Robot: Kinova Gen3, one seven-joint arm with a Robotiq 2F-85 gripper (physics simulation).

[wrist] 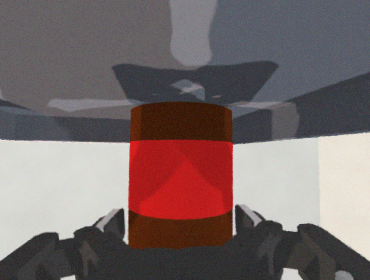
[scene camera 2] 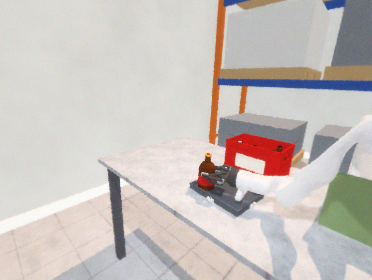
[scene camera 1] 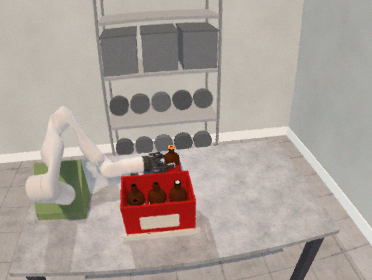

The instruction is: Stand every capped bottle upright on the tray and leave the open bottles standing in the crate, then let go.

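Pixels of known places: gripper, fingertip midpoint: [wrist: 180, 219] [scene camera 2: 206, 170] [scene camera 1: 172, 159]; arm's base at its link origin: [scene camera 2: 358, 195] [scene camera 1: 65, 194].
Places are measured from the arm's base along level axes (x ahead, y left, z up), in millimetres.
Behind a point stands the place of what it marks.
Note:
A brown bottle with a red label and a yellow-orange cap [scene camera 1: 171, 157] @(y 144, x 501, z 19 mm) [scene camera 2: 206, 166] @(y 194, x 495, z 17 mm) [wrist: 181, 175] @(y 166, x 470, z -51 mm) stands upright on the dark tray [scene camera 2: 223, 202] @(y 250, x 376, z -73 mm) [wrist: 320, 112] @(y 233, x 448, z -84 mm), near one end. My gripper [scene camera 1: 173, 166] @(y 169, x 510, z -15 mm) [scene camera 2: 210, 173] @(y 169, x 510, z -15 mm) [wrist: 180, 219] @(y 169, x 510, z -15 mm) is open around its body, one finger on each side, with narrow gaps beside the bottle in the wrist view. The red crate [scene camera 1: 160, 207] @(y -220, x 393, z 65 mm) [scene camera 2: 278, 163] @(y -24, x 270, z 29 mm) holds several brown bottles. A left one [scene camera 1: 134, 194] @(y -90, x 306, z 30 mm) and a middle one [scene camera 1: 156, 194] @(y -104, x 393, z 26 mm) show dark tops; the right one [scene camera 1: 177, 192] @(y -112, x 477, z 27 mm) has a pale top. Their lower parts are hidden by the crate.
The crate stands close beside the tray and the gripper on the grey table [scene camera 1: 260, 195] @(y -97, x 866, z -98 mm) [scene camera 2: 150, 155] @(y 90, x 981, z -98 mm). The arm's green base block [scene camera 1: 82, 200] @(y -28, x 75, z -22 mm) [scene camera 2: 350, 207] @(y 110, x 23, z 2 mm) is at the table's other end. A metal shelf rack [scene camera 1: 219, 100] stands behind the table in scene camera 1.

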